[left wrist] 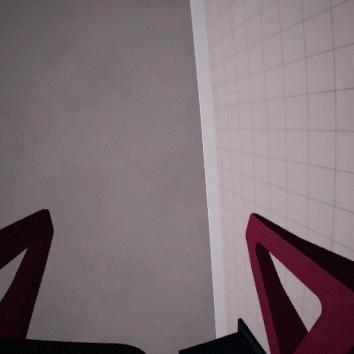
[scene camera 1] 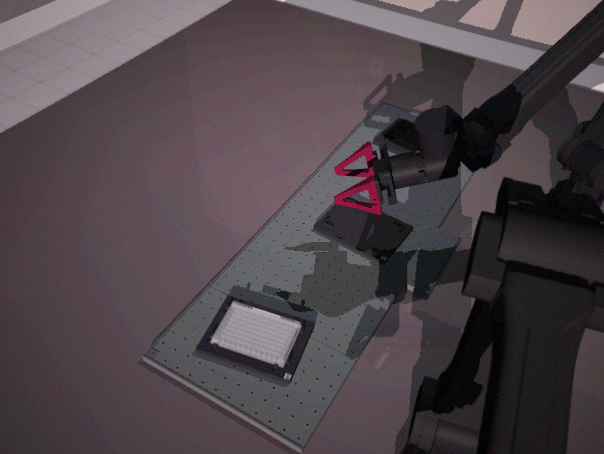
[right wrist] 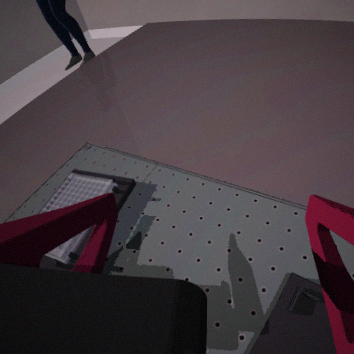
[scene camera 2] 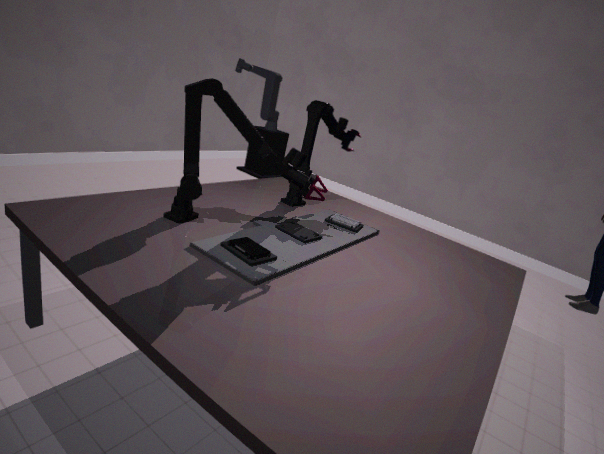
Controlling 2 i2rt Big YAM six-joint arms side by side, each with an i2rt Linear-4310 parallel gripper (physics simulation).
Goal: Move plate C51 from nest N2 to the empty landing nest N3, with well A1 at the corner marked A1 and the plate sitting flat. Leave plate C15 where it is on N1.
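Observation:
A white plate (scene camera 1: pixel 257 332) (scene camera 2: pixel 344 220) (right wrist: pixel 80 190) sits in a dark nest at one end of the board. A black plate (scene camera 2: pixel 245 247) sits in the nest at the other end, mostly hidden behind my right wrist in scene camera 1. The plate names cannot be read. The empty nest (scene camera 1: pixel 350 230) (scene camera 2: pixel 298 232) (right wrist: pixel 290 320) lies between them, with a small light label at one corner. My right gripper (scene camera 1: pixel 336 185) (scene camera 2: pixel 324 194) (right wrist: pixel 208 205) is open and empty, in the air above the board. My left gripper (scene camera 2: pixel 356 142) (left wrist: pixel 150 222) is open and empty, raised high, away from both plates.
The perforated board (scene camera 1: pixel 280 240) (scene camera 2: pixel 300 255) (right wrist: pixel 200 225) lies on the brown table (scene camera 1: pixel 125 225) (scene camera 2: pixel 400 325) (right wrist: pixel 225 100) under arm shadows. A large dark arm part (scene camera 1: pixel 530 325) fills the right of scene camera 1. A person's legs (scene camera 2: pixel 595 275) (right wrist: pixel 65 30) show beyond the table.

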